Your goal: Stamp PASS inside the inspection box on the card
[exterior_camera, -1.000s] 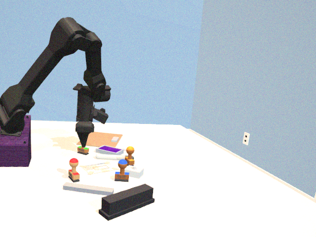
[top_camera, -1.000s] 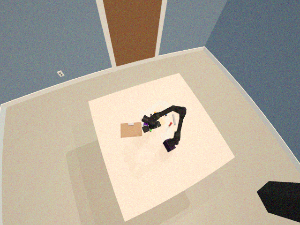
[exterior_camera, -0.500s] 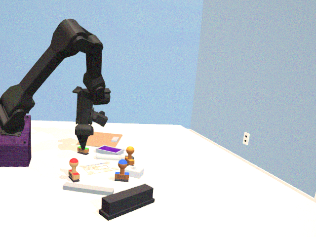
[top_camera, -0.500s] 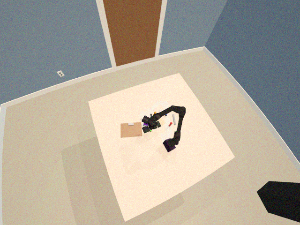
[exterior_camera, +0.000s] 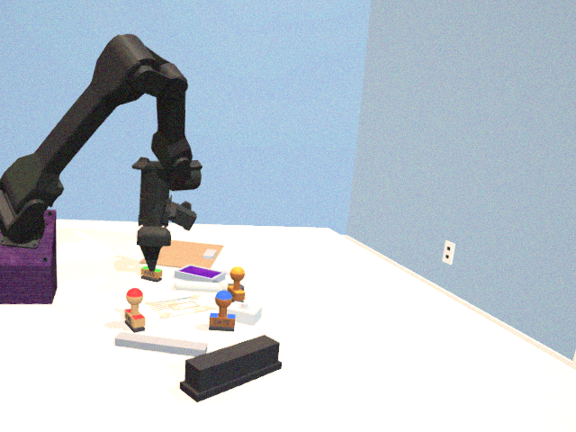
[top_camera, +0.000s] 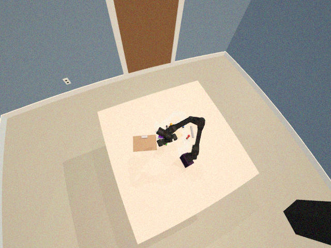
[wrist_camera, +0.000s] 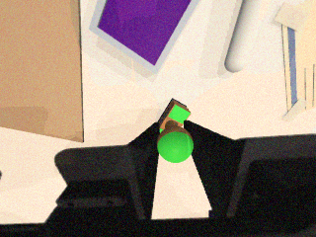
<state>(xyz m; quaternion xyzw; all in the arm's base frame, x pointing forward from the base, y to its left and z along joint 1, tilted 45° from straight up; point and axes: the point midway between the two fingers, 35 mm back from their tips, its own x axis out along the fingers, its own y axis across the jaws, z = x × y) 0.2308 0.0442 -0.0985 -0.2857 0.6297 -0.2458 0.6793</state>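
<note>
Right now my gripper tip is 10 cm short of the purple ink pad, 2 cm above it and 1 cm to the right of it. Round my gripper tip: white pen (13 cm ahead, 7 cm to the right, 1 cm below); pale card (14 cm to the right, 5 cm ahead, 2 cm below); green-knobbed stamp (right at my gripper tip).
</note>
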